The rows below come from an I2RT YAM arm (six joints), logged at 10 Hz.
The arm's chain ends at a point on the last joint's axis. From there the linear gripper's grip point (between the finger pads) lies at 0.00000 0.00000 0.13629 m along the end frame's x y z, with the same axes.
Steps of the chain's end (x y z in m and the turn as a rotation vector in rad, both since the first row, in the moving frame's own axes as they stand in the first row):
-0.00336 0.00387 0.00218 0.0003 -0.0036 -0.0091
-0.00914 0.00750 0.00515 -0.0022 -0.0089 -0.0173
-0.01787 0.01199 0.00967 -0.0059 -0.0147 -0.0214
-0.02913 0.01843 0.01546 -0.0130 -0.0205 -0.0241
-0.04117 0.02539 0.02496 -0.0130 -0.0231 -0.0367
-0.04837 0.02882 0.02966 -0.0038 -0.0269 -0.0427
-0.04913 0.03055 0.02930 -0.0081 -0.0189 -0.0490
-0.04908 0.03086 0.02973 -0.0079 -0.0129 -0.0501
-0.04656 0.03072 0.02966 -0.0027 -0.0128 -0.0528
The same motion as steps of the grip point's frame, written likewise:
-0.00385 0.00383 0.00218 0.0003 -0.0036 -0.0091
-0.01035 0.00781 0.00514 -0.0022 -0.0089 -0.0173
-0.01986 0.01282 0.00965 -0.0059 -0.0147 -0.0214
-0.03190 0.02024 0.01542 -0.0130 -0.0205 -0.0241
-0.04428 0.02722 0.02491 -0.0130 -0.0231 -0.0367
-0.05202 0.02942 0.02961 -0.0038 -0.0269 -0.0427
-0.05168 0.03172 0.02927 -0.0081 -0.0189 -0.0490
-0.05081 0.03198 0.02971 -0.0079 -0.0129 -0.0501
-0.04829 0.03113 0.02965 -0.0027 -0.0128 -0.0528

